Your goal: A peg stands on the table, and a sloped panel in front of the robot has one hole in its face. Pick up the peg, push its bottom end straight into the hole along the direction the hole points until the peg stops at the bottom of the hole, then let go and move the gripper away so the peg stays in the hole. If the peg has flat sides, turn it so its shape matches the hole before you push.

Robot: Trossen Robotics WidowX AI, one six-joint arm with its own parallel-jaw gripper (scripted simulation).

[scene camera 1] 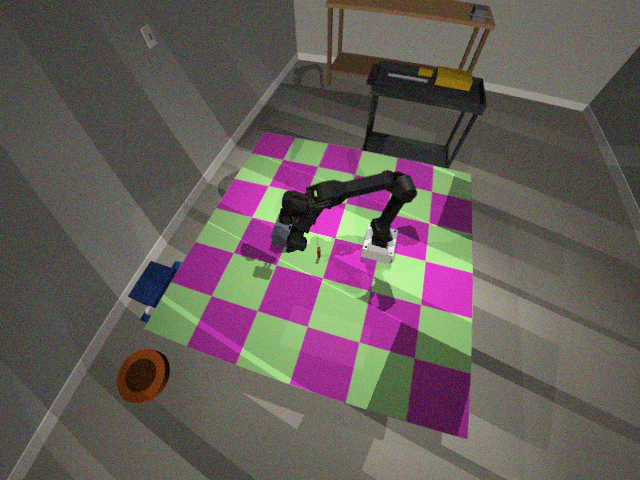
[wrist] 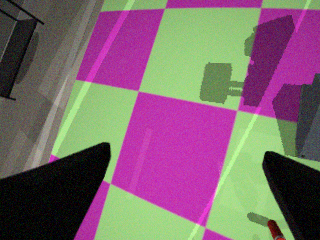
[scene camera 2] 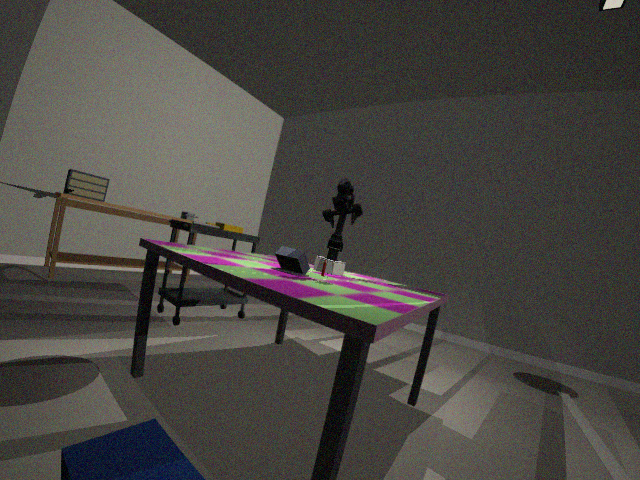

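Observation:
With nothing in its grasp, my gripper [scene camera 1: 288,243] is open, and I can see the gripper [wrist: 185,154] in the wrist view as well.

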